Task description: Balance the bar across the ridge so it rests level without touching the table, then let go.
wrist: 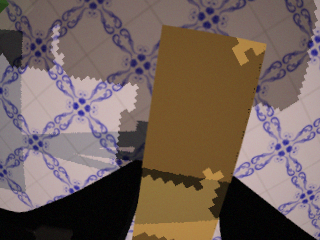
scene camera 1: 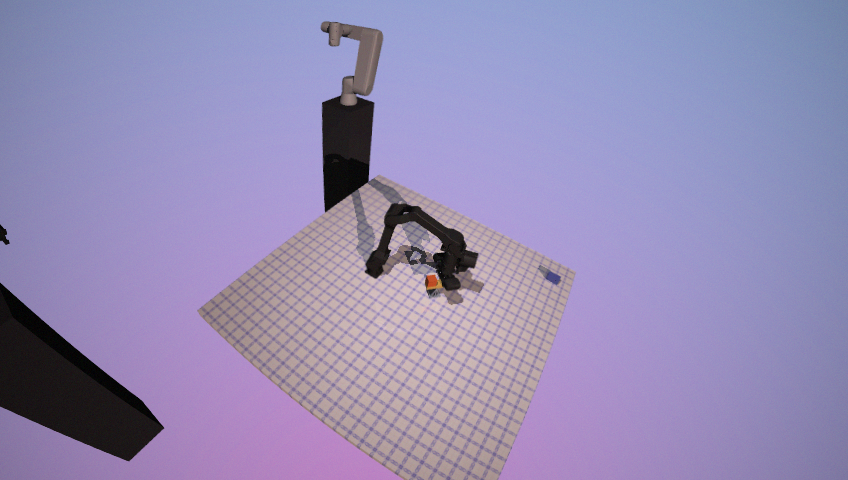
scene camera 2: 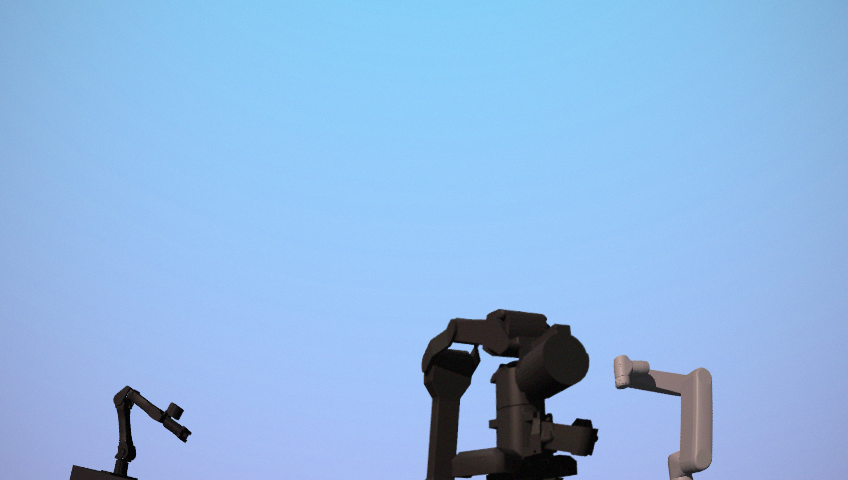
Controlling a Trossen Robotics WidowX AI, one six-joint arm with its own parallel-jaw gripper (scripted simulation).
my gripper: holds a tan-brown bar point(wrist: 205, 83)
